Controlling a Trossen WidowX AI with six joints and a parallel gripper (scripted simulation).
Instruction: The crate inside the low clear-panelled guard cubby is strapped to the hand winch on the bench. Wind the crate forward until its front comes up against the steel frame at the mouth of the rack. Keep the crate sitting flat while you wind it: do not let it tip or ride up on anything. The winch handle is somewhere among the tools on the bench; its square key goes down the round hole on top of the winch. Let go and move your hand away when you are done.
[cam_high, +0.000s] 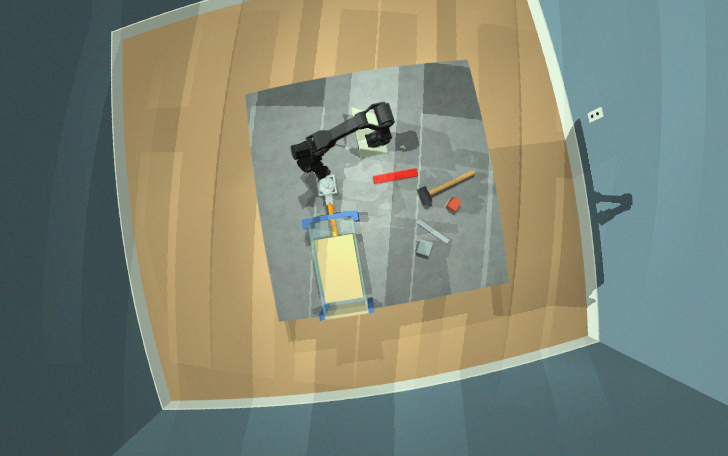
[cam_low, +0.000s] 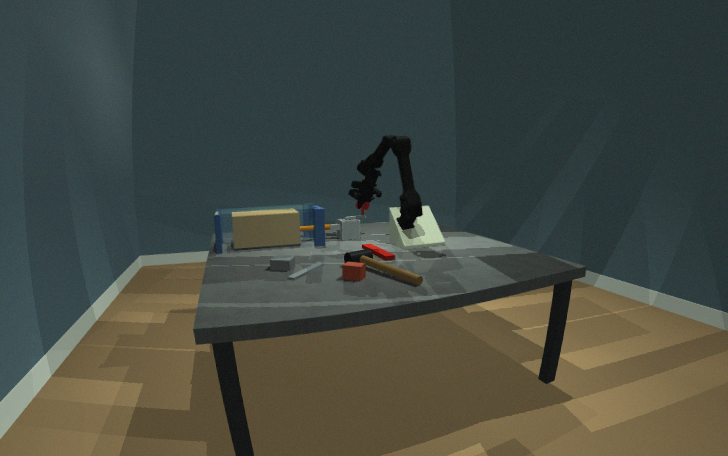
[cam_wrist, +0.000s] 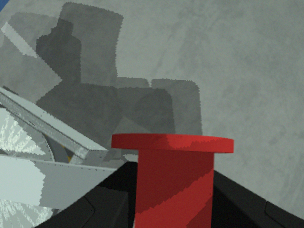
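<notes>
Right now the winch handle is 3 cm to the left of my gripper tip, 3 cm below it and 3 cm ahead of it. Also, from my gripper tip: grey winch: 10 cm below, 7 cm ahead, 4 cm to the left; then red flat bar: 40 cm to the left, 13 cm below, 13 cm ahead; then red spool-shaped handle grip: 1 cm to the left, 1 cm behind.
</notes>
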